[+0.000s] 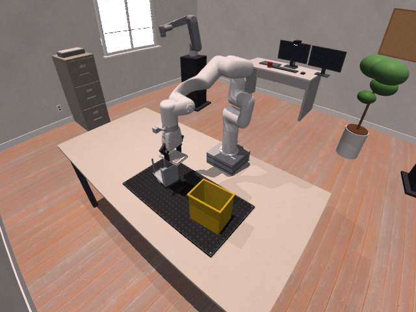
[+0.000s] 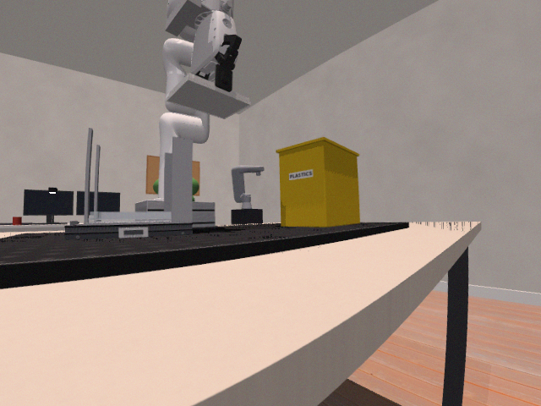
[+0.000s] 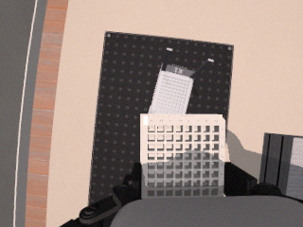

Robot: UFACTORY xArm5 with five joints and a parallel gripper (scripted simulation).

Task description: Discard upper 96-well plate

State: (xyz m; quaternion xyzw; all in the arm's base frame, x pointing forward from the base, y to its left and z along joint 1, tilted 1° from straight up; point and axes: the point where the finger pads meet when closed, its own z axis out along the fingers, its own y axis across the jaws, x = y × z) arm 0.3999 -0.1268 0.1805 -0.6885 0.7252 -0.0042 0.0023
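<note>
Now: the yellow plastics bin 270 mm to the left of my hand, 160 mm below it and 70 mm ahead of it. Round my hand: 96-well plate: 10 mm below.
</note>
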